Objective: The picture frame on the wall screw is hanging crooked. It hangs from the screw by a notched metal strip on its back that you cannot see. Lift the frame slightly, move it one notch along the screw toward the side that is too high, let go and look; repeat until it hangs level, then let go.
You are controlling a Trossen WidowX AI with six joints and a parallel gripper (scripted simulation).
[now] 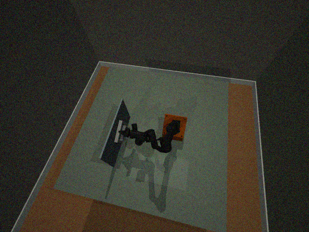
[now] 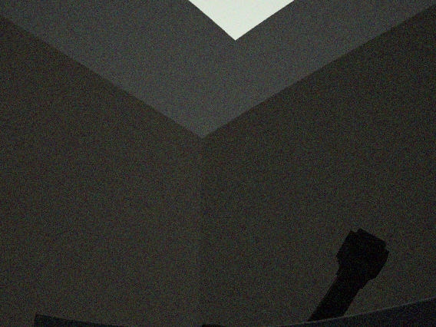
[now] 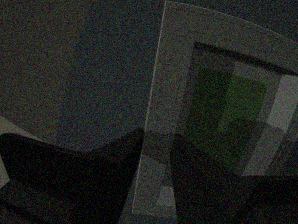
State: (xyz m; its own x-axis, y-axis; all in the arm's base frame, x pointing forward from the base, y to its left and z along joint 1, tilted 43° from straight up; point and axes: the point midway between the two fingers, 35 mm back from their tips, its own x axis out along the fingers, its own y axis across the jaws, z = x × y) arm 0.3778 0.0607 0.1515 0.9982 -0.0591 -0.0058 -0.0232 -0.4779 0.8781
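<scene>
Right now my gripper tip is 1 cm short of the picture frame, 2 cm to the left of it and 5 cm above it. The rest, counted from my gripper tip: wall panel: 2 cm ahead, 6 cm below.
</scene>
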